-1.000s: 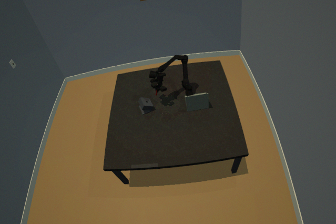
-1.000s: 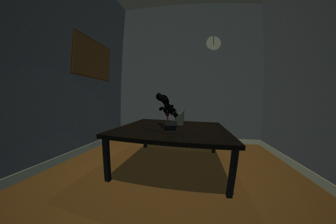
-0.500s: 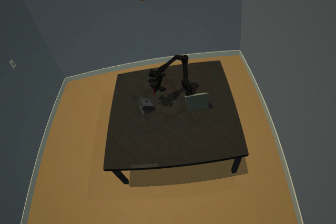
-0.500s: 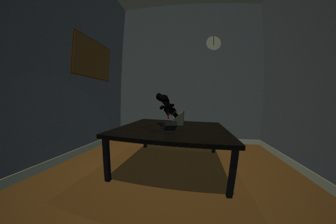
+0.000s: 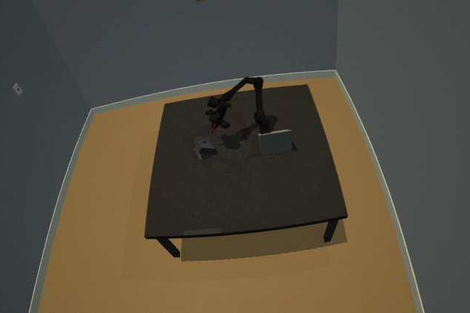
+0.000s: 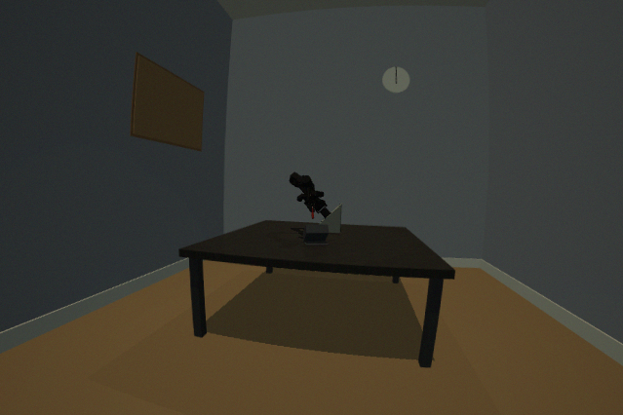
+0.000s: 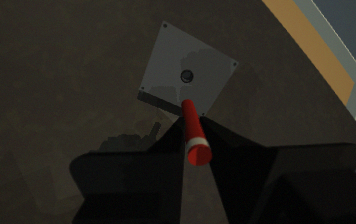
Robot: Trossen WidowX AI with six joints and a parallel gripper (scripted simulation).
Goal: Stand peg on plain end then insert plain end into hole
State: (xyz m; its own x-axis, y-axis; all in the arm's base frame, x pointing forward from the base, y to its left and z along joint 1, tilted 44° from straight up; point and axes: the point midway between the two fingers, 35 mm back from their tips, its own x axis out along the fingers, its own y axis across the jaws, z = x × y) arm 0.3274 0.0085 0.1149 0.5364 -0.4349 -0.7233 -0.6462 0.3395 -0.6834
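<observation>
Now: the grey sloped panel 110 mm below my gripper tip, 90 mm ahead of it and 30 mm to the left of it. Round my gripper tip: peg 10 mm behind, 10 mm above.
</observation>
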